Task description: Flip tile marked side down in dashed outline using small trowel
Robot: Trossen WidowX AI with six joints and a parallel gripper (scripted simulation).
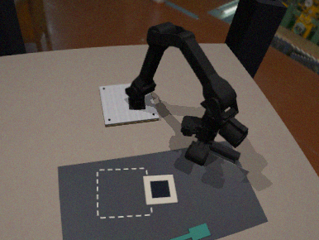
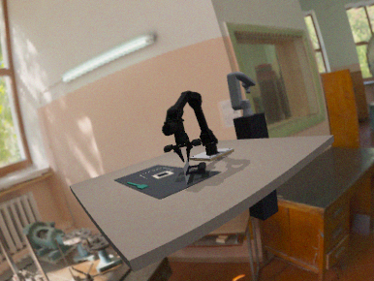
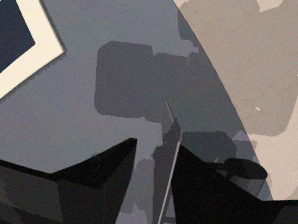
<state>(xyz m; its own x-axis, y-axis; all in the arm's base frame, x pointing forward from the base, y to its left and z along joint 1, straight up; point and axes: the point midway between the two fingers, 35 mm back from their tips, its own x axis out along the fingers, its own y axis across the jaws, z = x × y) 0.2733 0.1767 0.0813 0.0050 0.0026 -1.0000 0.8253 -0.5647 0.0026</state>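
Now: the trowel 8 cm to the left of my gripper tip and 3 cm below it. The rest, counted from my gripper tip: tile 13 cm to the right, 9 cm ahead, 6 cm below; dark mat 13 cm to the right, 12 cm ahead, 8 cm below; teal strip 26 cm ahead, 9 cm to the right, 6 cm below.
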